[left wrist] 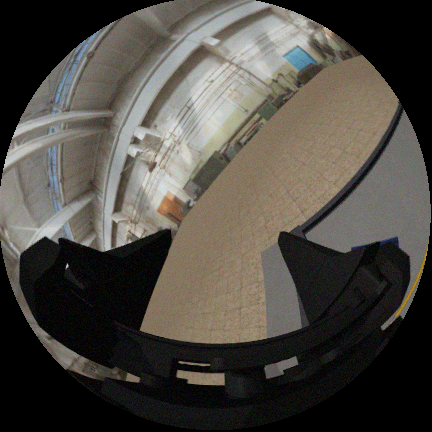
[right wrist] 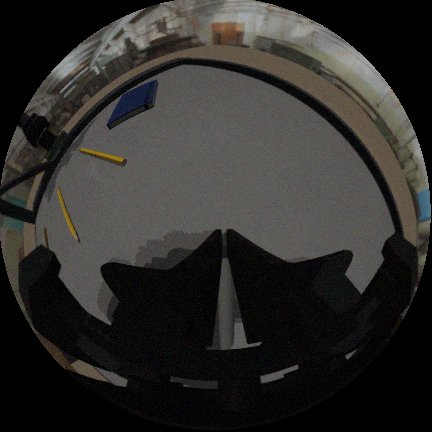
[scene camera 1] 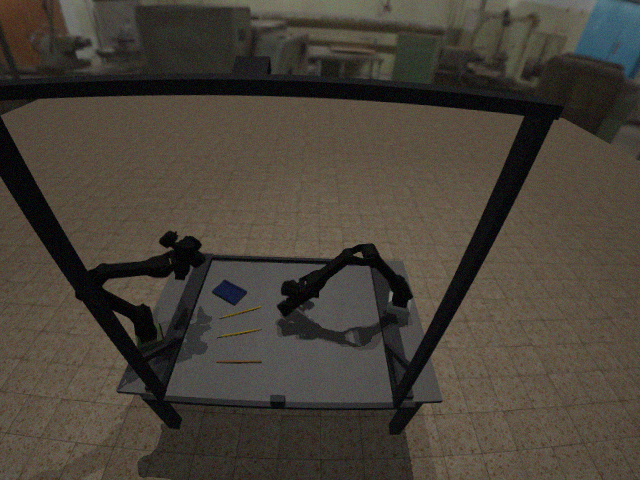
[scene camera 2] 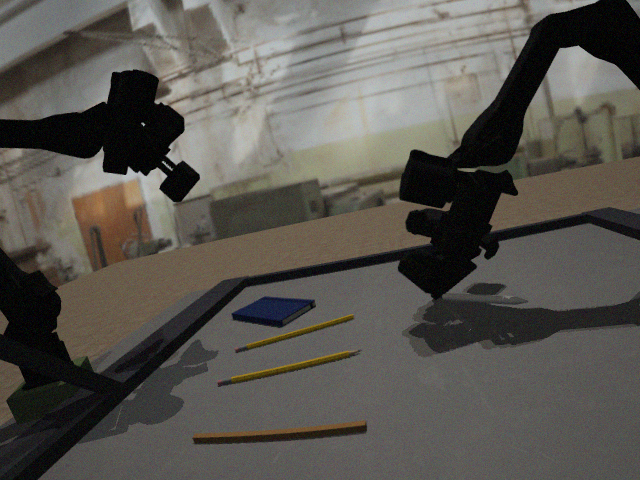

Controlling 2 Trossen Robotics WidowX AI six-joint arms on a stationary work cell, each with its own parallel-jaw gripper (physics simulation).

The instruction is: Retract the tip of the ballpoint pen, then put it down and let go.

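Places are measured from the left arm's base along level axes (x right, y ahead, z up), in millimetres.
Pixels of known places: left gripper, between the fingertips: (left wrist: 226, 236) (scene camera 2: 164, 162); right gripper, between the fingertips: (right wrist: 223, 234) (scene camera 1: 289, 303) (scene camera 2: 435, 297); left arm's base, origin of its link: (right wrist: 52, 143) (scene camera 1: 148, 334); right arm's base, origin of its link: (scene camera 1: 399, 301).
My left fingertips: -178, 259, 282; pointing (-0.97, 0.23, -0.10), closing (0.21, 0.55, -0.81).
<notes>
For each thing: its top centre in the pictures, then the offset to it from my left fingertips, as dx, dy, dz. Level surfaces: height alone.
- grey ballpoint pen, centre of its top: (right wrist: 228, 341) (scene camera 2: 480, 291) +355, +369, -302
- grey table, height of its surface: dz -322
- blue notebook, centre of its top: (scene camera 2: 271, 307) (right wrist: 133, 96) (scene camera 1: 229, 291) +81, +121, -310
- wooden stick, centre of its top: (scene camera 2: 273, 431) (scene camera 1: 238, 361) +439, +36, -315
My right gripper (scene camera 1: 283, 309) (scene camera 2: 434, 290) (right wrist: 223, 234) is shut on the grey ballpoint pen (right wrist: 225, 306). It holds the pen a little above the grey table (scene camera 1: 318, 371), right of the middle. The pen shows only as a thin strip between the fingers in the right wrist view; its tip is hidden. My left gripper (scene camera 1: 172, 242) (left wrist: 226, 236) is open and empty. It is raised high over the table's far left corner.
A blue notebook (scene camera 1: 230, 291) (scene camera 2: 272, 310) (right wrist: 132, 102) lies at the far left. In front of it lie two yellow pencils (scene camera 1: 240, 312) (scene camera 1: 239, 333) (scene camera 2: 294, 333) (scene camera 2: 290, 367) and a wooden stick (scene camera 1: 239, 361) (scene camera 2: 280, 433). A black frame post (scene camera 1: 485, 238) stands at the right.
</notes>
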